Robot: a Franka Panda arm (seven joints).
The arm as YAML. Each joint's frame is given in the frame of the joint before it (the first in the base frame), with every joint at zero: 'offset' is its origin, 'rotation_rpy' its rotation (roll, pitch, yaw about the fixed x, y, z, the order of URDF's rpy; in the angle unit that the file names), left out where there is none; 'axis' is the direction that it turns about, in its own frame. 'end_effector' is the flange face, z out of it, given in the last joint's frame.
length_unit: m
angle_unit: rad
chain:
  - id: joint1
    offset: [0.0, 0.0, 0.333]
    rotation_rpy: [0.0, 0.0, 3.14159]
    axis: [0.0, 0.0, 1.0]
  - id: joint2
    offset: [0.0, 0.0, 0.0]
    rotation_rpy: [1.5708, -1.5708, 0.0]
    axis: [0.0, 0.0, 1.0]
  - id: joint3
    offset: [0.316, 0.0, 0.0]
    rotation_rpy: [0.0, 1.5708, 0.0]
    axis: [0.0, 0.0, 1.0]
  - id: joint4
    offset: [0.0, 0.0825, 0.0]
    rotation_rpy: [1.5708, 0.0, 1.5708]
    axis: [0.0, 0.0, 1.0]
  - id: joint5
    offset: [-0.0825, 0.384, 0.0]
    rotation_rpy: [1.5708, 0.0, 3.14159]
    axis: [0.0, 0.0, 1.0]
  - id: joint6
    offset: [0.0, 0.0, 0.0]
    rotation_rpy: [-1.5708, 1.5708, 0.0]
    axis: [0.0, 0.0, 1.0]
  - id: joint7
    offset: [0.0, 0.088, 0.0]
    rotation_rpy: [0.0, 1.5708, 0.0]
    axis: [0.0, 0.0, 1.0]
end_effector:
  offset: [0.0, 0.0, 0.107]
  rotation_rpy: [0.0, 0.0, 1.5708]
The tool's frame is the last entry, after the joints.
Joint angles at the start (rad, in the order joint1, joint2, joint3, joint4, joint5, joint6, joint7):
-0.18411, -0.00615, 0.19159, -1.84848, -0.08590, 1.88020, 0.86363
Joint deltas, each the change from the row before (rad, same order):
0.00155, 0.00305, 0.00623, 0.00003, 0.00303, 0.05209, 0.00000
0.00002, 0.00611, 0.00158, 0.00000, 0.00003, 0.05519, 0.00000
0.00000, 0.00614, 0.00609, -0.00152, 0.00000, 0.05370, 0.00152
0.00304, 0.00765, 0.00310, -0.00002, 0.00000, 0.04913, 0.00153
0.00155, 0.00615, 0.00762, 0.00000, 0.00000, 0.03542, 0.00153
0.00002, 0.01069, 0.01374, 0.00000, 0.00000, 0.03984, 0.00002
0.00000, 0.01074, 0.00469, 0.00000, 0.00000, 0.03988, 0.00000
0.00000, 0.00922, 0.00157, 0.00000, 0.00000, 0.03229, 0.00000
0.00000, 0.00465, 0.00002, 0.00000, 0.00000, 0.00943, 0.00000
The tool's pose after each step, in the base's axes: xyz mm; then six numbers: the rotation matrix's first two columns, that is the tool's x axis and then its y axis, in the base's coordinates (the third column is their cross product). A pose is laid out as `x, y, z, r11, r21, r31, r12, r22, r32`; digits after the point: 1 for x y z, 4 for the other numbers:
570.6, 3.1, 525.8, 0.6753, -0.7283, 0.1166, -0.7322, -0.6810, -0.0129
577.0, 4.5, 527.8, 0.6732, -0.7247, 0.1473, -0.7265, -0.6852, -0.0509
582.9, 8.4, 529.1, 0.6721, -0.7194, 0.1756, -0.7173, -0.6913, -0.0866
588.6, 12.4, 530.0, 0.6703, -0.7145, 0.2004, -0.7072, -0.6969, -0.1191
592.5, 18.0, 530.4, 0.6715, -0.7083, 0.2175, -0.6962, -0.7037, -0.1422
597.4, 26.3, 528.7, 0.6766, -0.6983, 0.2336, -0.6799, -0.7143, -0.1659
602.4, 29.2, 527.0, 0.6748, -0.6945, 0.2496, -0.6693, -0.7184, -0.1893
606.4, 30.3, 525.4, 0.6715, -0.6931, 0.2621, -0.6621, -0.7200, -0.2078
608.0, 30.3, 523.7, 0.6707, -0.6931, 0.2642, -0.6606, -0.7201, -0.2122

